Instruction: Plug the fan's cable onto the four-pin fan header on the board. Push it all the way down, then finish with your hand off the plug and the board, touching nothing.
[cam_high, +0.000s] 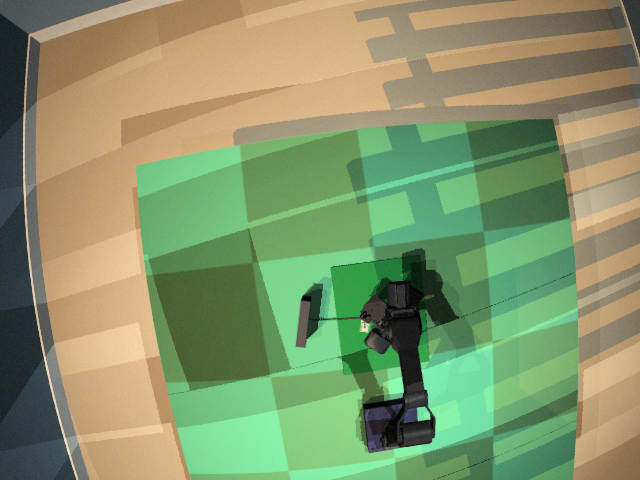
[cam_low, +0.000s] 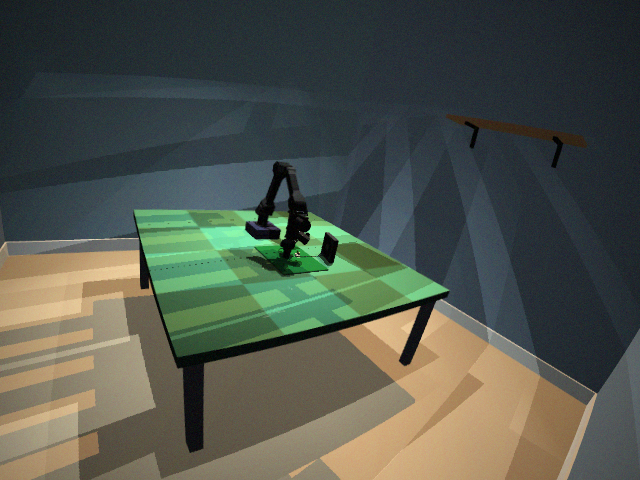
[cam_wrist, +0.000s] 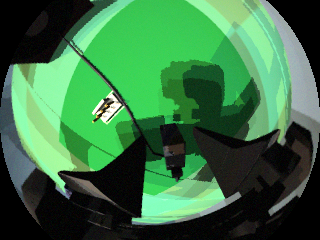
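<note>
My gripper tip is 3 cm above the green board, 2 cm to the right of it and 1 cm past it. From my gripper tip the other things lie so: black fan (21 cm to the left, 4 cm above, 1 cm ahead); white four-pin header (7 cm to the left, 2 cm below, 2 cm behind); dark plug (1 cm to the right, 1 cm above).
</note>
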